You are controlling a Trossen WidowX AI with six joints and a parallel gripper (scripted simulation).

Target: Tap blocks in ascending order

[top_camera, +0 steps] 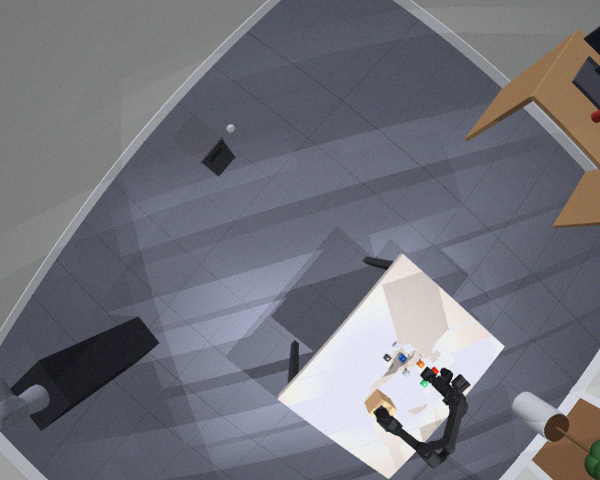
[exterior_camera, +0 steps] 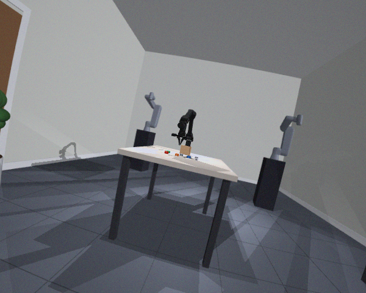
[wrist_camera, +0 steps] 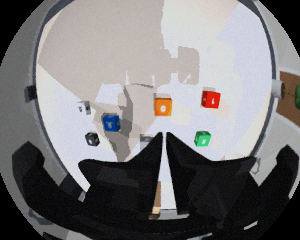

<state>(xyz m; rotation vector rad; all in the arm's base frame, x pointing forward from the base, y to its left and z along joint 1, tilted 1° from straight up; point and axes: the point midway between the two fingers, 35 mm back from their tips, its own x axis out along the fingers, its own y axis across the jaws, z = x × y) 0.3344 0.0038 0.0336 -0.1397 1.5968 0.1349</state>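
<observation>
Now: the red block 100 mm to the right of my gripper tip, 90 mm below it and 50 mm ahead of it. The rest, counted from my gripper tip: orange block 90 mm below, 10 mm ahead; then blue block 100 mm to the left, 90 mm below, 50 mm behind; then grey block 90 mm below, 90 mm behind, 10 mm to the left.
</observation>
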